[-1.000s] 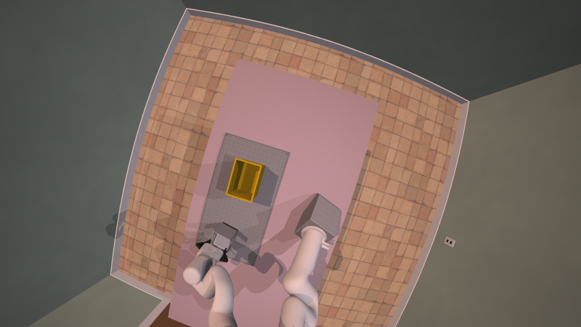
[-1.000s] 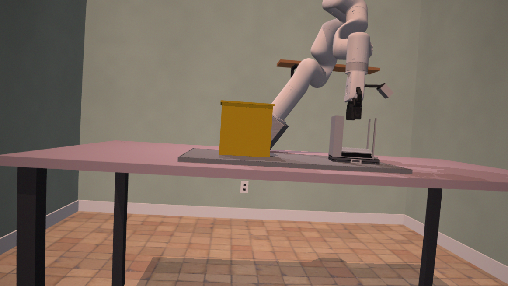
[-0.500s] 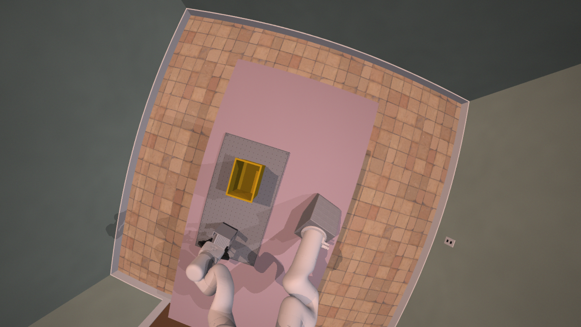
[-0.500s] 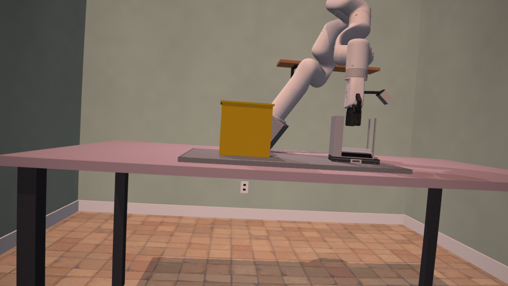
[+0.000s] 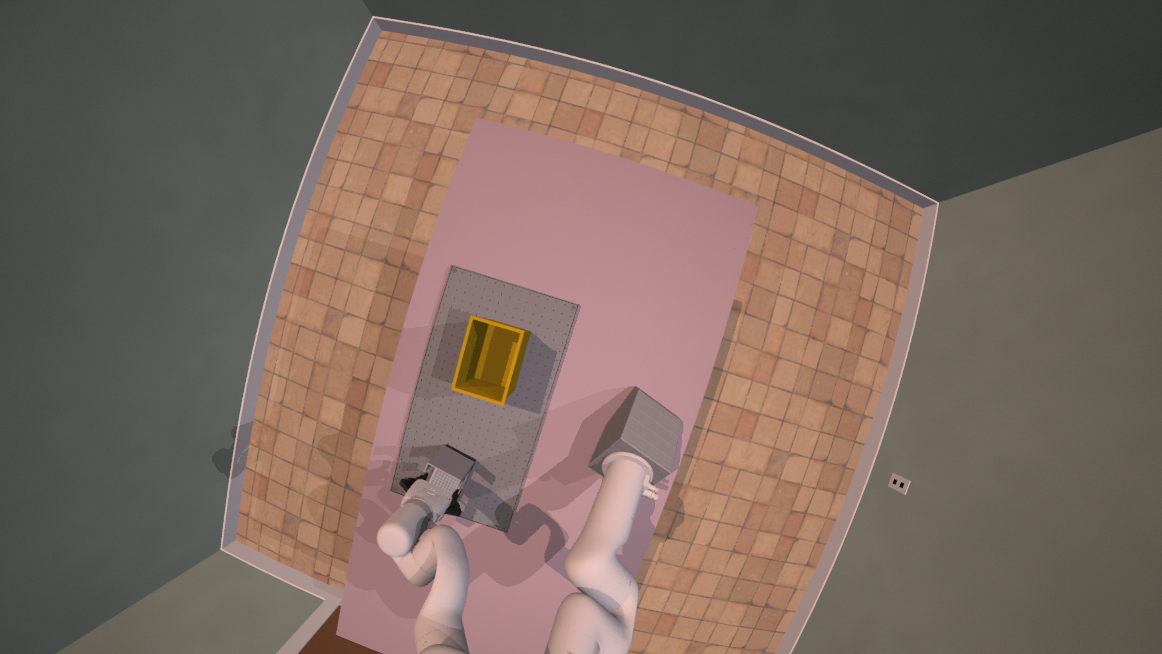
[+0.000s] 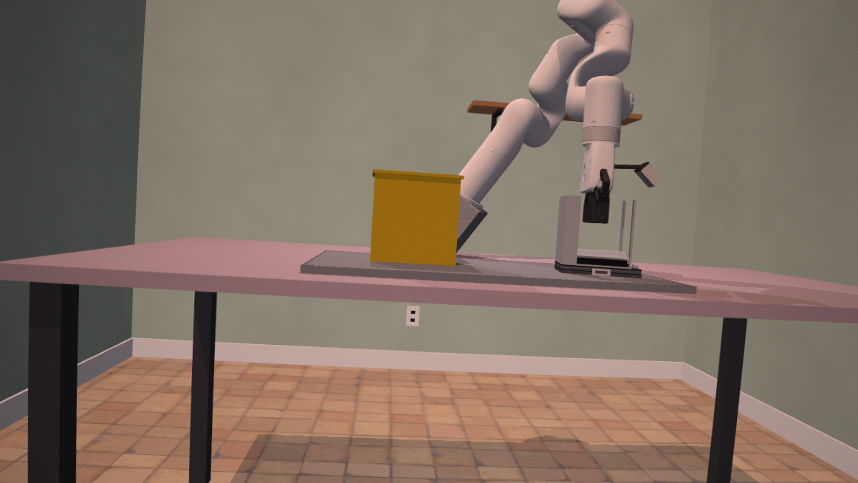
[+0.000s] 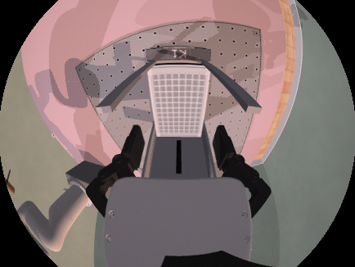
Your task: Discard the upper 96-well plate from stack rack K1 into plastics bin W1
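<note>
The dark plate lies 9 cm below my hand. The rest, counted from my hand: yellow plastics bin W1: 2 cm ahead, 37 cm to the right, 2 cm below.
</note>
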